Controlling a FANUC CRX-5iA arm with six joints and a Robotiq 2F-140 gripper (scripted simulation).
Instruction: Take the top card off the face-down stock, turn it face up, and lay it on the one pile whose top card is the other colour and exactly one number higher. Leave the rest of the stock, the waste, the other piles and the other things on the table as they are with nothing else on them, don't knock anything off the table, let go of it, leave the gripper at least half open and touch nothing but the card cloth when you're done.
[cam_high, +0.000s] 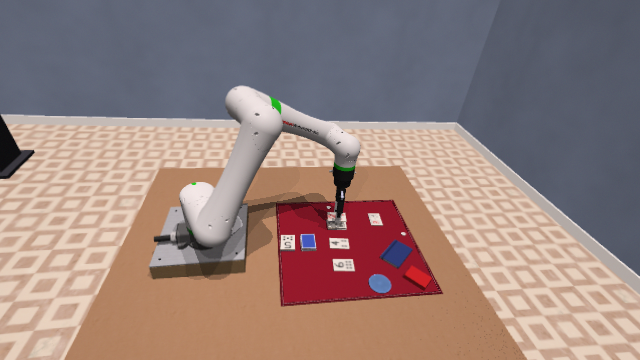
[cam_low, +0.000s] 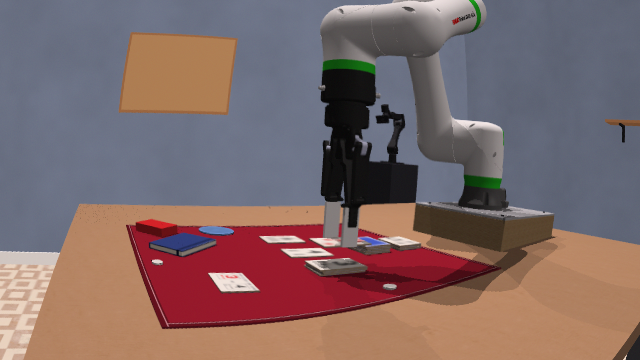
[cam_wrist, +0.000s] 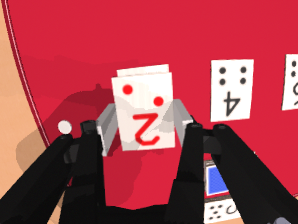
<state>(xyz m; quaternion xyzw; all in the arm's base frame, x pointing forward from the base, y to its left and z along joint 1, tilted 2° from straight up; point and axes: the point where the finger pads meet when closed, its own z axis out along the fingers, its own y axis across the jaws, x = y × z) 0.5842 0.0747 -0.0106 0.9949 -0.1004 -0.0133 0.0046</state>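
Now: the red card cloth 120 mm to the right of my hand, 90 mm below it and 30 mm ahead of it. The rest, counted from my hand: blue book 220 mm to the right, 220 mm ahead, 70 mm below.
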